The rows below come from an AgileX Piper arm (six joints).
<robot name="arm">
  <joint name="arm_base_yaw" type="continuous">
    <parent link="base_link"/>
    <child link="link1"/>
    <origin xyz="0 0 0.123"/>
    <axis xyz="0 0 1"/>
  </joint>
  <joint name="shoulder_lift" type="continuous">
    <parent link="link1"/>
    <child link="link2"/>
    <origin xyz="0 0 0" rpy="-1.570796 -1.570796 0"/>
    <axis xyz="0 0 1"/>
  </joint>
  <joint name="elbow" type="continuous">
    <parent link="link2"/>
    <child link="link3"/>
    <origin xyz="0.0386 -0.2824 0" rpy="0 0 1.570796"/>
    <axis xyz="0 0 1"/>
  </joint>
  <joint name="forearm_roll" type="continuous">
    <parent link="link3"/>
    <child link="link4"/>
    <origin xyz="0.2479 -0.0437 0" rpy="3.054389 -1.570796 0"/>
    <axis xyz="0 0 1"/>
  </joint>
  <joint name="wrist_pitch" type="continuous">
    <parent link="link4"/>
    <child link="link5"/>
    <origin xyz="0 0 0" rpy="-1.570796 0 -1.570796"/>
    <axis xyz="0 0 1"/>
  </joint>
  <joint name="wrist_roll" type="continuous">
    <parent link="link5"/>
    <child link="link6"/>
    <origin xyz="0 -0.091 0" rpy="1.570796 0 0"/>
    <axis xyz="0 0 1"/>
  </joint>
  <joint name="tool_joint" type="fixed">
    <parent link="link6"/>
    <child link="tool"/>
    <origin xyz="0 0 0"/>
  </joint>
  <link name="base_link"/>
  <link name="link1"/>
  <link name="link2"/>
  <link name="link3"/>
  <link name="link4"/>
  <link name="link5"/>
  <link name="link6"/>
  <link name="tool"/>
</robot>
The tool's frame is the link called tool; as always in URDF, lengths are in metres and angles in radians. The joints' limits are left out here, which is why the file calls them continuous.
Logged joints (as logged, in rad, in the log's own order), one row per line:
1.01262, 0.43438, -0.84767, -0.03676, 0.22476, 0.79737
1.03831, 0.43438, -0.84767, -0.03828, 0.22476, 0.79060
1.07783, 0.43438, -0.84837, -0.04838, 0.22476, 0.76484
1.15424, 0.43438, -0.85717, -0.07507, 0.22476, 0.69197
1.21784, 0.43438, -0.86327, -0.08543, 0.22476, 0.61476
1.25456, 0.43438, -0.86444, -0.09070, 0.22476, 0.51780
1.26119, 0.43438, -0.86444, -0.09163, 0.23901, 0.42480
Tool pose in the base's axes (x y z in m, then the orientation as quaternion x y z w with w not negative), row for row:
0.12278, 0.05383, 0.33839, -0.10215, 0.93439, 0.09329, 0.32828
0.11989, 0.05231, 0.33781, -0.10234, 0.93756, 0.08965, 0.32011
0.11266, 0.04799, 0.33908, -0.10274, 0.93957, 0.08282, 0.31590
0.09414, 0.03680, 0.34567, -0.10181, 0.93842, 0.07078, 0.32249
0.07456, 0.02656, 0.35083, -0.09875, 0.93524, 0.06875, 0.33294
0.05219, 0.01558, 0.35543, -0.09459, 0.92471, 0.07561, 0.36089
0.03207, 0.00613, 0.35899, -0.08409, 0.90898, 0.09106, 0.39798
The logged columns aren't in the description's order. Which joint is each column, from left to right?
Columns, left to right: wrist_pitch, arm_base_yaw, elbow, forearm_roll, wrist_roll, shoulder_lift.
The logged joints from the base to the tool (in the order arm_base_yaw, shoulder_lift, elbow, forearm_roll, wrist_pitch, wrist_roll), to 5 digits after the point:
0.43438, 0.79737, -0.84767, -0.03676, 1.01262, 0.22476
0.43438, 0.79060, -0.84767, -0.03828, 1.03831, 0.22476
0.43438, 0.76484, -0.84837, -0.04838, 1.07783, 0.22476
0.43438, 0.69197, -0.85717, -0.07507, 1.15424, 0.22476
0.43438, 0.61476, -0.86327, -0.08543, 1.21784, 0.22476
0.43438, 0.51780, -0.86444, -0.09070, 1.25456, 0.22476
0.43438, 0.42480, -0.86444, -0.09163, 1.26119, 0.23901

